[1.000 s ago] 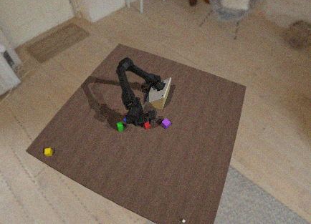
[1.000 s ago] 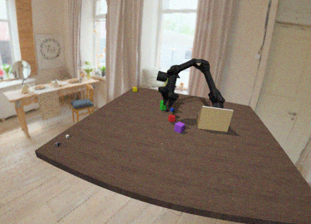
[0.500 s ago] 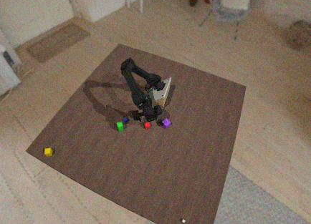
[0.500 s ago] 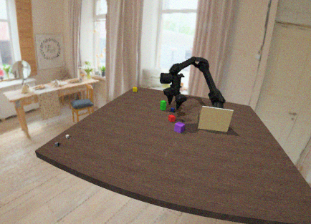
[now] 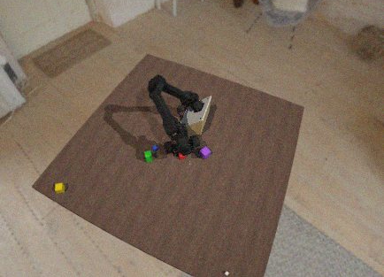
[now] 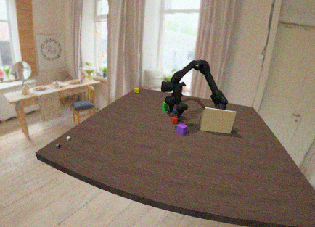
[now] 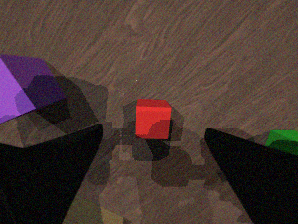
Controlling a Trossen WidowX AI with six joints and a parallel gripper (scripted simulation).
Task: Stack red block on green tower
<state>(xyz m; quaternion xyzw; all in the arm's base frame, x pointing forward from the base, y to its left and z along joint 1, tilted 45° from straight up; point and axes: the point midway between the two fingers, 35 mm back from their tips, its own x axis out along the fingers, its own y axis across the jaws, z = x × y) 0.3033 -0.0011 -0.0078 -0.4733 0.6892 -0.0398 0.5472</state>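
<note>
The red block lies 40 mm below my gripper tip. From my gripper tip the other things lie so: purple block 120 mm to the left, 60 mm behind, 30 mm below; then small blue block 160 mm to the right, 40 mm below, 10 mm ahead; then yellow block 540 mm to the right, 440 mm ahead, 30 mm below.
</note>
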